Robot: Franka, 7 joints.
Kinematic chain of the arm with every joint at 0, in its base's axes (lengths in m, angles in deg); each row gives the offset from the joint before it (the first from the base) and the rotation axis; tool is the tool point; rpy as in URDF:
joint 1: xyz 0 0 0.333 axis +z
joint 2: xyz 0 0 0 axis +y
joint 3: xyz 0 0 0.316 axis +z
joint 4: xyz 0.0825 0 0 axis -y
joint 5: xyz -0.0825 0 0.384 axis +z
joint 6: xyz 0 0 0 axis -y
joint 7: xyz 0.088 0 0 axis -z
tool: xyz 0 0 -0.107 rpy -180 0 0
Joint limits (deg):
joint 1: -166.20..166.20
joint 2: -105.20..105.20
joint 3: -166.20..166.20
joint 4: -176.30..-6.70
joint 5: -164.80..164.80
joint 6: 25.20..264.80
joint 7: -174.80..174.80
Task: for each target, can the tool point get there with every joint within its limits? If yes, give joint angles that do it. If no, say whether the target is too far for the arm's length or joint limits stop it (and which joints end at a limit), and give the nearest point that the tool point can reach.
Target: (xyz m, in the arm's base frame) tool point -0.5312 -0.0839 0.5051
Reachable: yes | joints -111.50 23.52 -79.70 -123.24 135.94 43.34 85.98
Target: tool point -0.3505 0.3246 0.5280
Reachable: yes | joints -128.45 0.44 -86.20 -136.46 30.66 241.91 -28.78
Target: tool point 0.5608 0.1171 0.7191
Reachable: yes | joints 24.07 13.09 -22.67 -92.75 -27.57 233.27 -71.13
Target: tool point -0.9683 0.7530 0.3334
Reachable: no: too far | nearest point -0.6772 0.5266 0.3333 | short by 0.369 m
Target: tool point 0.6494 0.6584 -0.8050
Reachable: no: too far | nearest point 0.4039 0.4095 -0.2734 | short by 0.636 m
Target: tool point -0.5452 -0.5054 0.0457
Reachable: yes | joints 10.16 -84.57 -127.26 -67.79 -104.08 126.87 98.85
